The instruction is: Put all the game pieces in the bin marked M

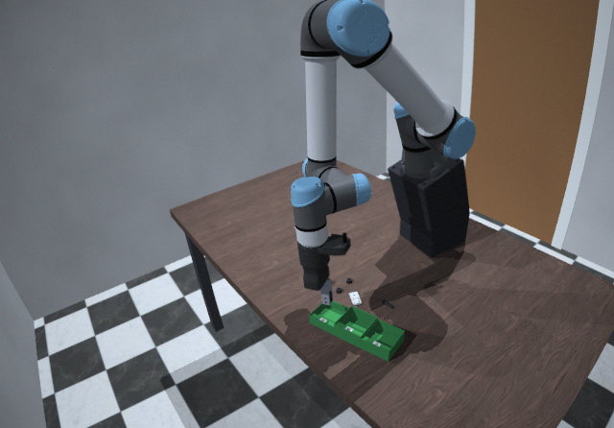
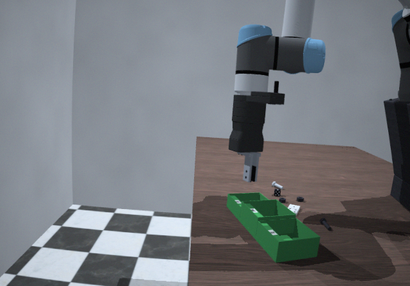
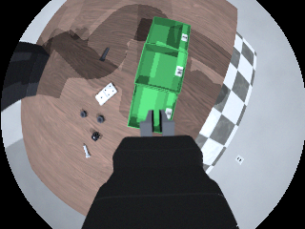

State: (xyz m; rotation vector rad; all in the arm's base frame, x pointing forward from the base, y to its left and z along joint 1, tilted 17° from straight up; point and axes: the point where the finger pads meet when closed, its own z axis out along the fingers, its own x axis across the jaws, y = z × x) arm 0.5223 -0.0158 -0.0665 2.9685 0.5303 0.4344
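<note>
My hand is 9 cm to the right of the green bin, 7 cm above it and 1 cm past it. From my hand the other things lie so: black die: 12 cm behind, 11 cm to the right, 9 cm below; then black bolt: 15 cm behind, 9 cm to the left, 9 cm below; then white domino: 12 cm behind, 9 cm below, 1 cm to the left.
</note>
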